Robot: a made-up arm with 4 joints. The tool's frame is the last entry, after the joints.
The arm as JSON. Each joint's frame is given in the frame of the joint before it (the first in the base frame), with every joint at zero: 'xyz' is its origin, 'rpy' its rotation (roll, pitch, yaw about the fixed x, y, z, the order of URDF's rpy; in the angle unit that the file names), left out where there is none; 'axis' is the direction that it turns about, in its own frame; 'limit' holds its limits. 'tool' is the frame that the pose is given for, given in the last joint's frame.
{
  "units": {
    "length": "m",
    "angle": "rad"
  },
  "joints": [
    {
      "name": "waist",
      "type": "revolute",
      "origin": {
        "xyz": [
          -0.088,
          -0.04,
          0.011
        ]
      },
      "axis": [
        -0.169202,
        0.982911,
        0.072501
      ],
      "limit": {
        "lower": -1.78,
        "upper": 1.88
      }
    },
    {
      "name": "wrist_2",
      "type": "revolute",
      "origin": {
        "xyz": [
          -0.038,
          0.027,
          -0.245
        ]
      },
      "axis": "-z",
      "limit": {
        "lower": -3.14,
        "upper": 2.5
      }
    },
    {
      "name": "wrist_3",
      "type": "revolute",
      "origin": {
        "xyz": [
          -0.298,
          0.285,
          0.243
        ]
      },
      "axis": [
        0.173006,
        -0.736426,
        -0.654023
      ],
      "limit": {
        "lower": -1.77,
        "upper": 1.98
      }
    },
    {
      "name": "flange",
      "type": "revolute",
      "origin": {
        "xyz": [
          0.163,
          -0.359,
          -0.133
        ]
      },
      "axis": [
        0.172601,
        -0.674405,
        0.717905
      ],
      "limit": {
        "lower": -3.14,
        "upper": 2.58
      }
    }
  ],
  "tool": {
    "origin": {
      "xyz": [
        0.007,
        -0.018,
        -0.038
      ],
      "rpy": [
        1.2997,
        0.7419,
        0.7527
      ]
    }
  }
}
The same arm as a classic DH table. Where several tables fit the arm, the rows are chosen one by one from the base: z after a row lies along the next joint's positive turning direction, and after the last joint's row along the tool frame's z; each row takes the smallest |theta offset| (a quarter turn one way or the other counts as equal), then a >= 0, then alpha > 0; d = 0 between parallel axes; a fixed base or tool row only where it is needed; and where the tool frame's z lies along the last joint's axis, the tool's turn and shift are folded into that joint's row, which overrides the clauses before.
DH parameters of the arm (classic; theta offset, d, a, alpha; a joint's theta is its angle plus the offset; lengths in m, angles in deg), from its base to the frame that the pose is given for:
base (fixed): 9.77 0.0128 -0.0935 -85.84
waist: 0 0.0086 -0.0329 -94.16
wrist_2: -3.45 0.3032 -0.2249 -49.15
wrist_3: -0.79 -0.086 0.0745 -86.73
flange: 57.72 0.1182 -0.0324 48.01
tool (fixed): -80.05 0.0322 0 0
Joint limits (deg, base to tool): -101.99..107.72 -179.91..143.24 -101.41..113.45 -179.91..147.82

